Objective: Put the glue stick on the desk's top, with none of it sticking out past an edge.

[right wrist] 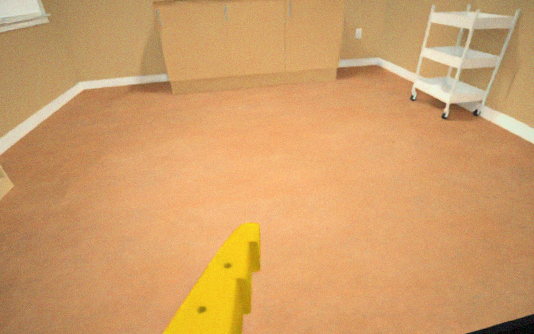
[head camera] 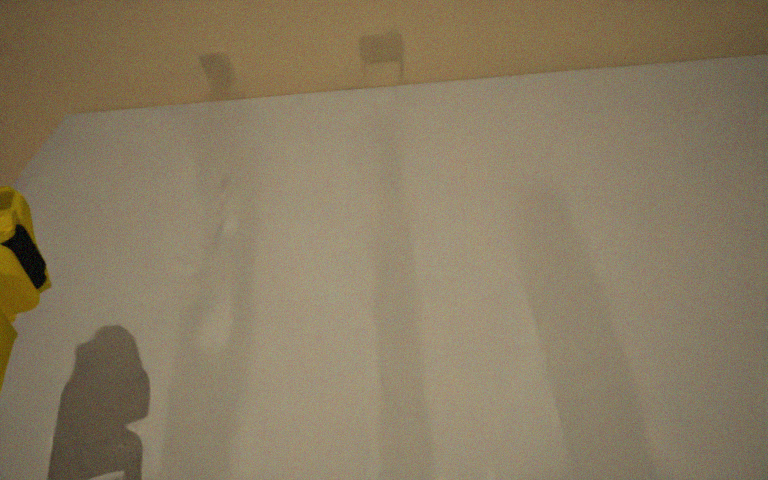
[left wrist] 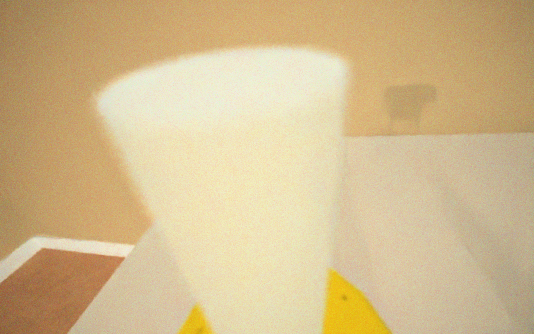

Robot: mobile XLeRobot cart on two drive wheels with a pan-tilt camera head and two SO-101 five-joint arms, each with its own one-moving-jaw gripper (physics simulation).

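The glue stick, a pale cream cylinder, stands up large in the left wrist view and hides much behind it. My left gripper is shut on it, with a yellow jaw showing at each side of its lower part. The desk's white top fills much of the head view and lies behind the glue stick in the left wrist view. The glue stick does not show in the head view, where part of my yellow left arm is at the left edge. My right gripper shows one notched jaw over the floor; it is fully open.
A tan wall rises behind the desk. Dark arm shadows fall on the desk's top. Brown floor lies left of the desk. The right wrist view shows floor, a wooden cabinet and a white cart.
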